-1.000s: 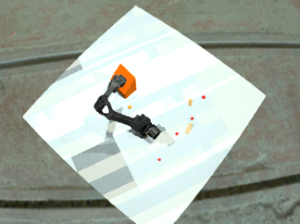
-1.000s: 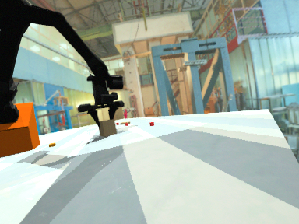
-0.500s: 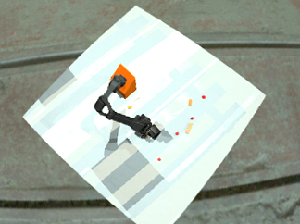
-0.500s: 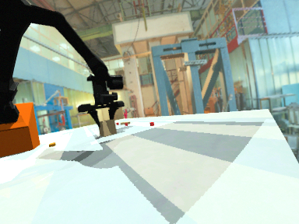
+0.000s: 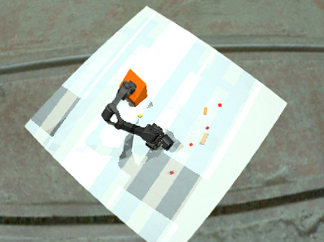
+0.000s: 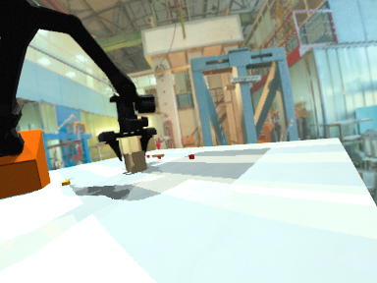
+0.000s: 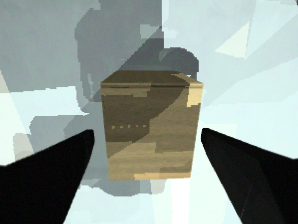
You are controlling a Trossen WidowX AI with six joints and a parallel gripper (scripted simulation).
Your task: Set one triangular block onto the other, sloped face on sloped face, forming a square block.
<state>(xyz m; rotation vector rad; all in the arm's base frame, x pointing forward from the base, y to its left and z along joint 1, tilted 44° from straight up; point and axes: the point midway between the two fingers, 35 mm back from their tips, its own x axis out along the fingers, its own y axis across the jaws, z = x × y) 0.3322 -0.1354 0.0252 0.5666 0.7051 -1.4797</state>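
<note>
My gripper tip is 1 cm to the right of the triangular block and 1 cm below it. The rest, counted from my gripper tip: small cube (20 cm behind, 5 cm to the left, 3 cm below).
</note>
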